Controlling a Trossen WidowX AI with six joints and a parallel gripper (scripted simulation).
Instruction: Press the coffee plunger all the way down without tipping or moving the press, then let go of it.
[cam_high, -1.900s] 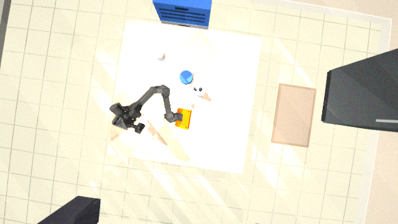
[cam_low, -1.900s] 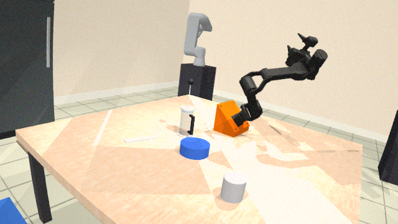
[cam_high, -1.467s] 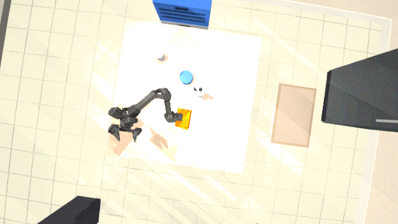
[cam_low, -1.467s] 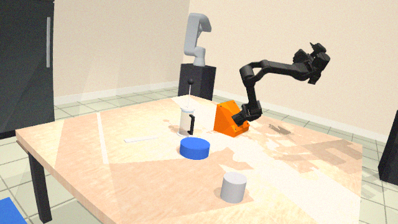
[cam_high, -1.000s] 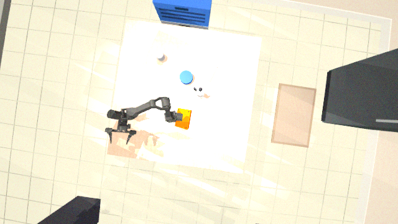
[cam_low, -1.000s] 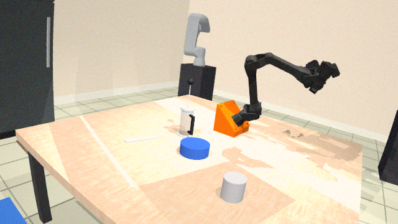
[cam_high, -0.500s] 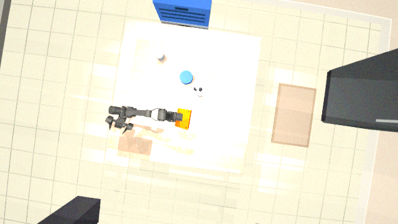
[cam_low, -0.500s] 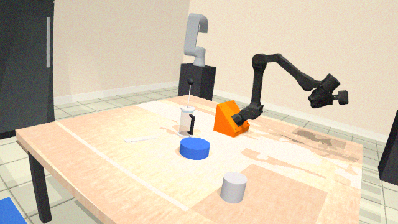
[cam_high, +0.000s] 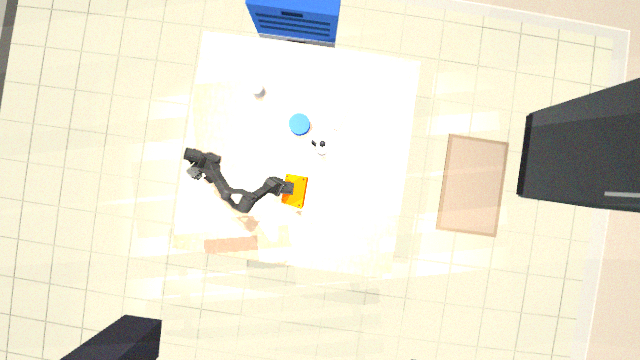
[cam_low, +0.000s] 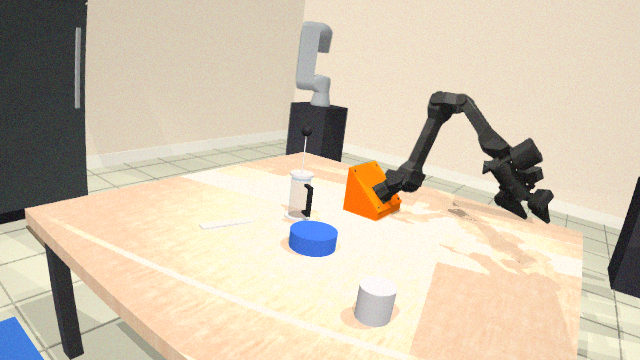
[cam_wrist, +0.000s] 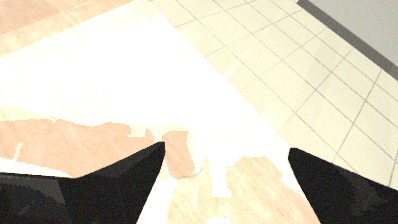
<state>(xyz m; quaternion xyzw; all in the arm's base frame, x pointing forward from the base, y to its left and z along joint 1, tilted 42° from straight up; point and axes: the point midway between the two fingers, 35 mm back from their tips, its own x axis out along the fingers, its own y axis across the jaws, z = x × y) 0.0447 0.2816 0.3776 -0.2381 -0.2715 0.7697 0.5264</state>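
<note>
Right now my gripper tip is 210 mm short of the coffee press and 620 mm to the left of it. Also, from my gripper tip: blue disc: 330 mm ahead, 490 mm to the right, 110 mm below.
</note>
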